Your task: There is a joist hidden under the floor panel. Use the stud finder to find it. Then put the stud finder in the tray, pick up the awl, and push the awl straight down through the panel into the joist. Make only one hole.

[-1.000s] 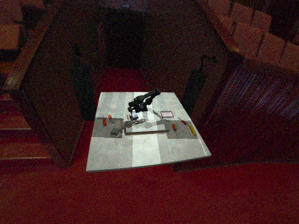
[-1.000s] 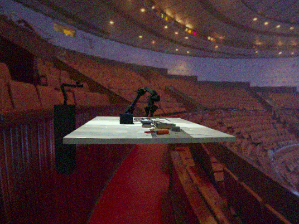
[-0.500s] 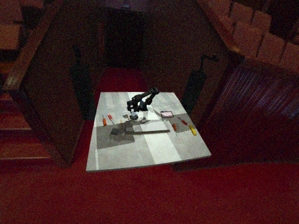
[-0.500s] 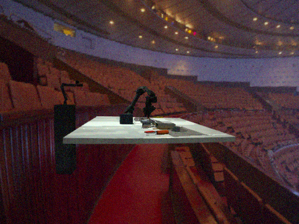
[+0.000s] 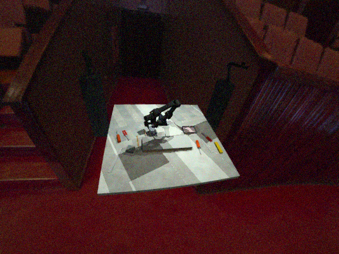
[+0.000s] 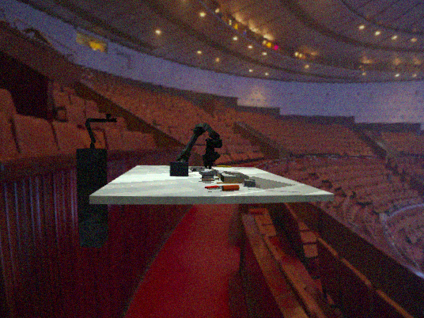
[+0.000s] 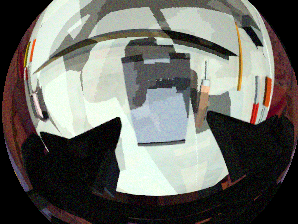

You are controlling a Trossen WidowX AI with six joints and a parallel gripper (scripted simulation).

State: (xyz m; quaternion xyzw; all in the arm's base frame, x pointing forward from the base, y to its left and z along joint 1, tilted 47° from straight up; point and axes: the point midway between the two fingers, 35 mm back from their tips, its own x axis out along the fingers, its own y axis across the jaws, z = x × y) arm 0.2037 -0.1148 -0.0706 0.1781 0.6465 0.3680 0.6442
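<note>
Right now the stud finder is 2 cm ahead of my gripper tip, 1 cm to the left of it and 6 cm below it. Also, from my gripper tip: tray: 7 cm behind, 46 cm to the left, 6 cm below; then thin orange tool: 14 cm ahead, 15 cm to the right, 7 cm below; then grey block: 26 cm ahead, 22 cm to the right, 6 cm below.
</note>
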